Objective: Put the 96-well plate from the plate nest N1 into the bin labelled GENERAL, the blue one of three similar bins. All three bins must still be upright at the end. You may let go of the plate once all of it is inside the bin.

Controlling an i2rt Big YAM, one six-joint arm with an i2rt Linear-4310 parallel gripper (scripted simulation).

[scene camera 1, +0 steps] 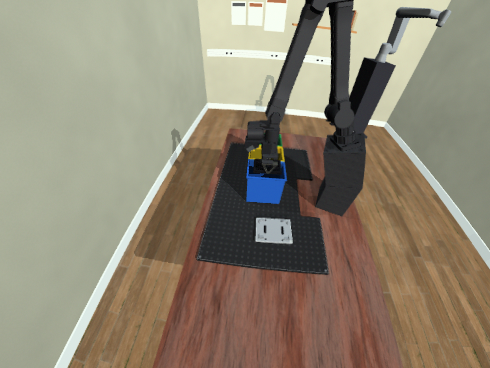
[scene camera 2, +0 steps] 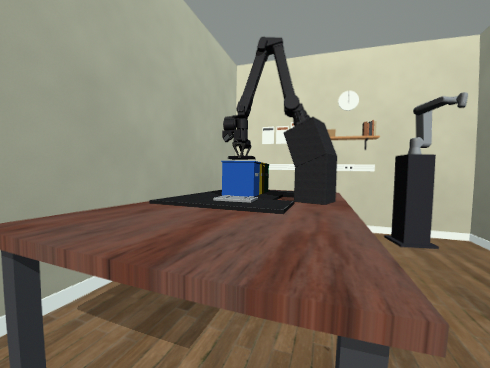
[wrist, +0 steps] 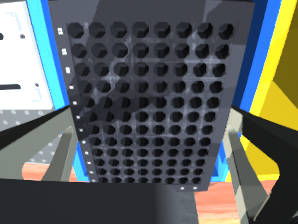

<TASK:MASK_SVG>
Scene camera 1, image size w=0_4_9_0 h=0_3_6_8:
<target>blue bin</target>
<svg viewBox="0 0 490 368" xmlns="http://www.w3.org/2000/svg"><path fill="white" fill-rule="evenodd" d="M249 160L246 202L279 204L285 181L287 181L285 164L281 162L282 175L253 173L254 159Z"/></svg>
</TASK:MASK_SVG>
